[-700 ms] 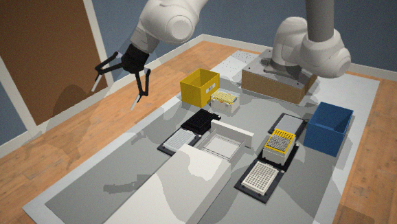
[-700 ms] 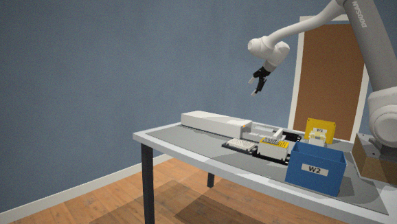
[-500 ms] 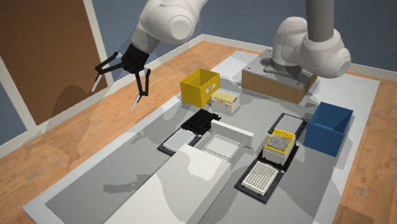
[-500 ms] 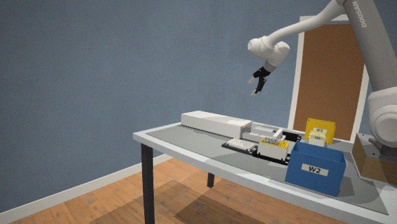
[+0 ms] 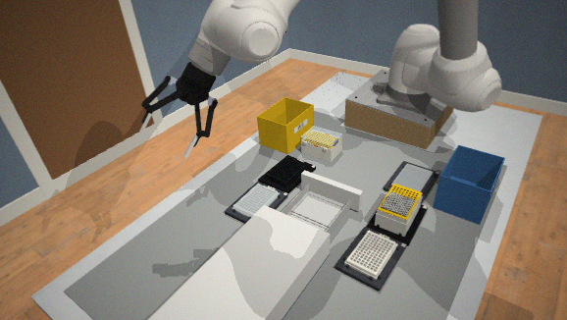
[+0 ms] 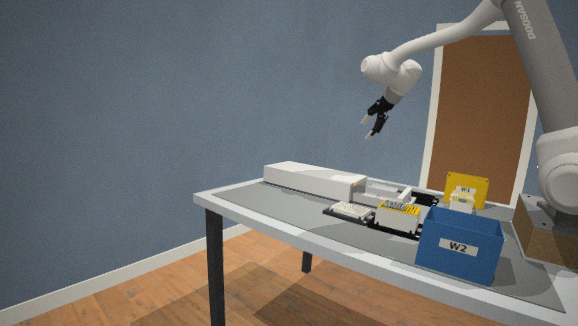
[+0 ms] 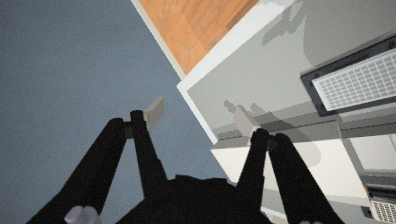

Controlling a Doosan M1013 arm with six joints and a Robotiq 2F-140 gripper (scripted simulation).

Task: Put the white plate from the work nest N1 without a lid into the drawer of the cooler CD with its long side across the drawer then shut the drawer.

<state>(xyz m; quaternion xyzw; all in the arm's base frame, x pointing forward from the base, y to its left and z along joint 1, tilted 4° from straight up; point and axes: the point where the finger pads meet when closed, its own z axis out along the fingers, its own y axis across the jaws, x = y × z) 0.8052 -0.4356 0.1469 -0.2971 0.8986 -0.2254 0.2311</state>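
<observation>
My hand is 10 cm past the white plate, 52 cm to the right of it and 26 cm above it. From my hand the other things lie so: drawer 16 cm behind, 33 cm to the left, 26 cm below; black plate 31 cm behind, 17 cm to the left, 26 cm below; yellow bin 51 cm behind, 6 cm to the left, 25 cm below.
</observation>
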